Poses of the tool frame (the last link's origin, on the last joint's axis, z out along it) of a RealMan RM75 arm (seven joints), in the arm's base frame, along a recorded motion.
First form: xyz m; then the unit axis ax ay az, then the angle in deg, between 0 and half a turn.
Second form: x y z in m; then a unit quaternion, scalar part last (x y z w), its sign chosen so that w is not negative. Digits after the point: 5 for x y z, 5 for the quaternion.
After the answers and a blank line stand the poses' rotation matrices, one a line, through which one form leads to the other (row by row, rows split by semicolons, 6 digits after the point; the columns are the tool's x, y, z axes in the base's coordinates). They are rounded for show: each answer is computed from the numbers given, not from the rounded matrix.
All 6 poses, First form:
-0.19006 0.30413 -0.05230 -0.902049 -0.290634 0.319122 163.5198
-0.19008 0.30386 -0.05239 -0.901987 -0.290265 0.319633 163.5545
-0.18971 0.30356 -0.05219 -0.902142 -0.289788 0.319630 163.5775
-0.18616 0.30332 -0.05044 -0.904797 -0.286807 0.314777 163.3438
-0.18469 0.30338 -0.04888 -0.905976 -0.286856 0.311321 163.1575
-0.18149 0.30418 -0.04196 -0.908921 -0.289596 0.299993 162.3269
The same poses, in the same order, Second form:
-0.19006 0.30413 -0.05230 -0.89274 -0.28763 0.31583 0.14332
-0.19008 0.30386 -0.05239 -0.89271 -0.28728 0.31635 0.14302
-0.18971 0.30356 -0.05219 -0.89289 -0.28682 0.31635 0.14282
-0.18616 0.30332 -0.05044 -0.89526 -0.28378 0.31146 0.14484
-0.18469 0.30338 -0.04888 -0.89621 -0.28376 0.30796 0.14645
-0.18149 0.30418 -0.04196 -0.89813 -0.28616 0.29643 0.15362

0.635040 0.423032 -0.646350; 0.604092 -0.793452 0.074212; -0.481453 -0.437582 -0.759424
0.634788 0.422431 -0.646990; 0.603409 -0.794029 0.073594; -0.482640 -0.437116 -0.758938
0.635313 0.421829 -0.646867; 0.602559 -0.794675 0.073581; -0.483011 -0.436523 -0.759044
0.644923 0.417892 -0.639875; 0.598340 -0.796977 0.082568; -0.475461 -0.436113 -0.764030
0.649273 0.418419 -0.635115; 0.598824 -0.796062 0.087721; -0.468886 -0.437277 -0.767421
0.660482 0.422944 -0.620389; 0.605091 -0.789030 0.106282; -0.444554 -0.445589 -0.777060

